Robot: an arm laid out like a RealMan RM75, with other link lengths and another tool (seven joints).
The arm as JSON. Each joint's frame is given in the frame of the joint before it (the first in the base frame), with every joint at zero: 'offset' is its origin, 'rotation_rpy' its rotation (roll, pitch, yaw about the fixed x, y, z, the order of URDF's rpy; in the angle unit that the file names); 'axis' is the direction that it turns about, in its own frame. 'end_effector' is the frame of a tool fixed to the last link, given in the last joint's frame.
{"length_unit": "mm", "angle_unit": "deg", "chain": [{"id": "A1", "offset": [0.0, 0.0, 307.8], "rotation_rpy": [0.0, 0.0, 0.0], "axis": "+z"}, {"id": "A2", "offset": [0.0, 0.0, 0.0], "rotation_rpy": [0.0, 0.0, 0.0], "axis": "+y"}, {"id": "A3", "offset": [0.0, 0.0, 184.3], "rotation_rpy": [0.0, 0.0, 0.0], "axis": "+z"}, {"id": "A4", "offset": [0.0, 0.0, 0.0], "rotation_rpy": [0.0, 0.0, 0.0], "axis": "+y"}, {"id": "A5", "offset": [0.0, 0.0, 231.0], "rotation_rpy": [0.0, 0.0, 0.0], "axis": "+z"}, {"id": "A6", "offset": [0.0, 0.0, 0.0], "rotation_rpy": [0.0, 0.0, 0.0], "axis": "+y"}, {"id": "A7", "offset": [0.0, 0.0, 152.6], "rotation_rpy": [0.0, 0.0, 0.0], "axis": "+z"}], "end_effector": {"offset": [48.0, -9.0, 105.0], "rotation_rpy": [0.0, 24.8, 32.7]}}
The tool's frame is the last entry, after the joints.
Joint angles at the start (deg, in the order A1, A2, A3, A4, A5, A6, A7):
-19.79 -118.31 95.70 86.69 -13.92 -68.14 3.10
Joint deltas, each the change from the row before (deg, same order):
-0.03 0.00 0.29 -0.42 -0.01 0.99 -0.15
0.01 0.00 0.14 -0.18 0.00 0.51 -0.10
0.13 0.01 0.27 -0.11 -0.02 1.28 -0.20
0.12 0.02 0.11 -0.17 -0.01 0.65 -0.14
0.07 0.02 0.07 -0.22 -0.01 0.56 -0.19
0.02 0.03 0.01 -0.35 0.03 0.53 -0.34
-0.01 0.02 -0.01 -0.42 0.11 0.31 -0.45
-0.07 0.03 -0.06 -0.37 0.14 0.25 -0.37
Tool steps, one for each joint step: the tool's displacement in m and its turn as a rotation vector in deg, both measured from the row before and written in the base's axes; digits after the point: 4 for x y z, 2 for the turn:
0.0010 0.0017 -0.0014 0.26 -0.20 -0.43
0.0005 0.0009 -0.0006 0.17 -0.12 -0.21
0.0027 0.0027 -0.0001 0.60 -0.40 -0.71
0.0000 0.0011 -0.0001 0.31 -0.19 -0.17
-0.0003 0.0009 0.0000 0.29 -0.19 -0.06
-0.0013 0.0010 0.0002 0.36 -0.20 0.15
-0.0025 0.0004 0.0000 0.30 -0.11 0.41
-0.0020 0.0007 0.0005 0.30 -0.04 0.32

